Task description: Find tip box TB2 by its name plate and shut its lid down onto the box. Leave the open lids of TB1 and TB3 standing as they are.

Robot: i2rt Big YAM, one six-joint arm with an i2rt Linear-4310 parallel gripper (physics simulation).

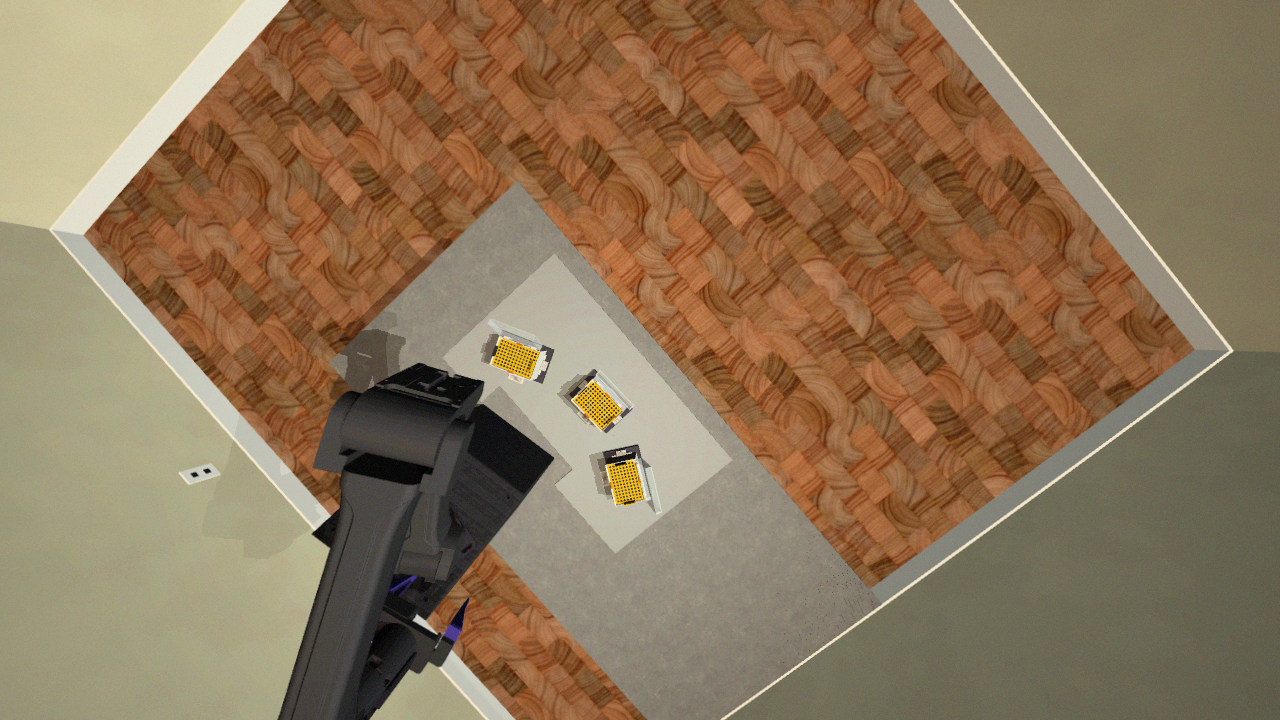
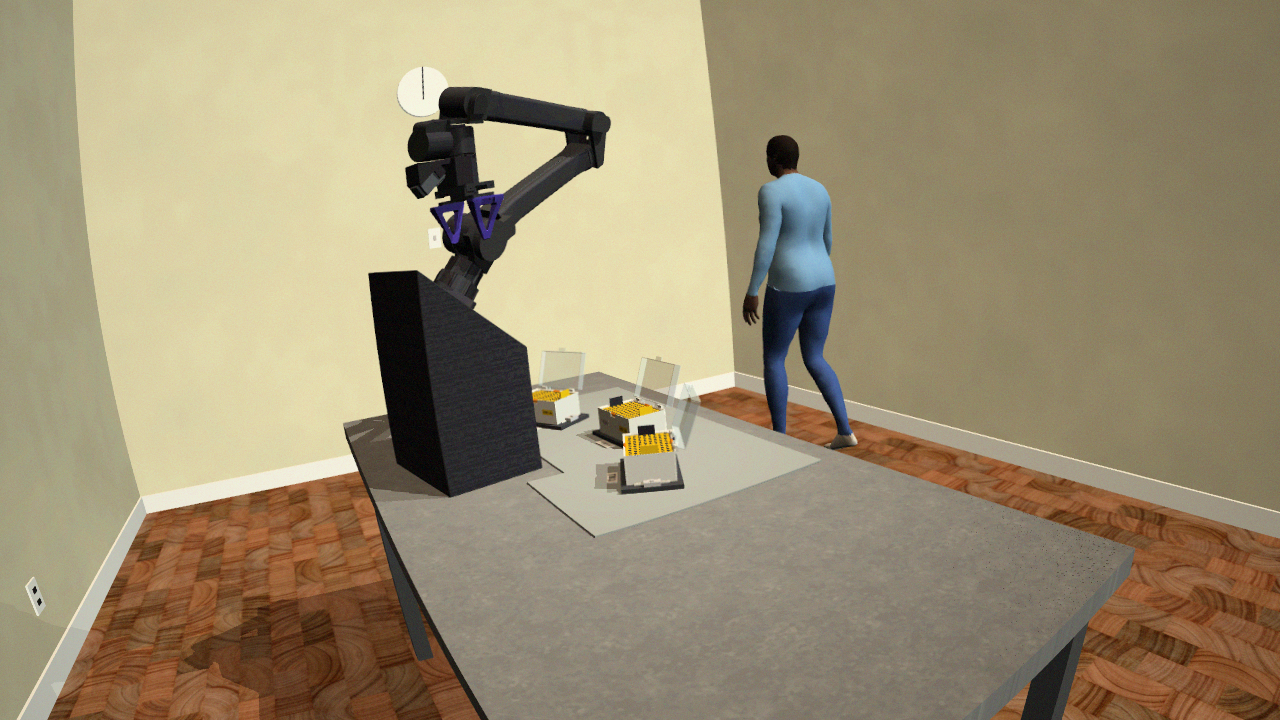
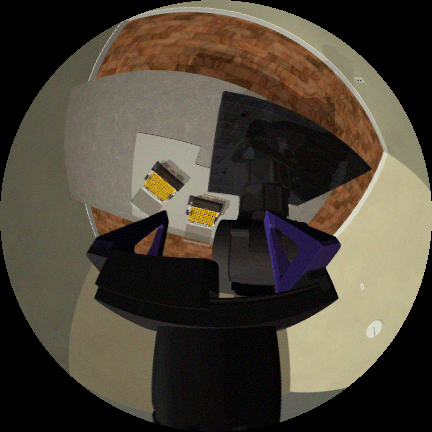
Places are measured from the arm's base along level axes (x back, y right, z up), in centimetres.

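Pixels of known places: gripper, fingertip midpoint: (image 1: 443, 586) (image 2: 470, 241) (image 3: 215, 215); arm's base at its link origin: (image 2: 446, 303) (image 3: 261, 165).
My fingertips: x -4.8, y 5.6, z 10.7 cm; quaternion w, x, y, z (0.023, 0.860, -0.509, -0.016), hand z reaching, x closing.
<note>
Ahead of a thing's pixels: the offset from my fingertips to its middle. "*": to the spot under its first point. Level surfaces: height alone.
Three white tip boxes with yellow racks stand on the pale mat, each with a clear lid standing open. The first box {dx -16.6, dy -31.4, dz -39.9 cm} (image 1: 516, 358) (image 2: 556, 409) has its lid {dx -22.9, dy -36.2, dz -32.8 cm} (image 1: 512, 330) (image 2: 563, 368) up. The middle box {dx -29.8, dy -9.4, dz -36.8 cm} (image 1: 597, 403) (image 2: 631, 411) (image 3: 202, 216) has its lid {* dx -37.0, dy -11.9, dz -32.3 cm} (image 2: 657, 377) (image 3: 199, 233) up. The third box {dx -24.8, dy +12.6, dz -36.8 cm} (image 1: 625, 481) (image 2: 648, 465) (image 3: 160, 186) has its lid {dx -31.1, dy +14.8, dz -32.8 cm} (image 1: 653, 490) (image 2: 687, 416) (image 3: 146, 202) up. No name plate is readable, so I cannot tell which is TB2. My gripper (image 1: 441, 589) (image 2: 470, 240) (image 3: 215, 215) is open and empty, high above the table and away from the boxes.
The pale mat {dz -43.2 cm} (image 1: 680, 447) (image 2: 590, 519) (image 3: 150, 145) lies on the grey table {dz -43.5 cm} (image 1: 716, 591) (image 2: 760, 591) (image 3: 100, 125). A tall black pedestal (image 1: 510, 456) (image 2: 474, 402) (image 3: 300, 165) stands beside the mat, near the boxes. A person (image 2: 796, 241) stands on the floor beyond the table.
</note>
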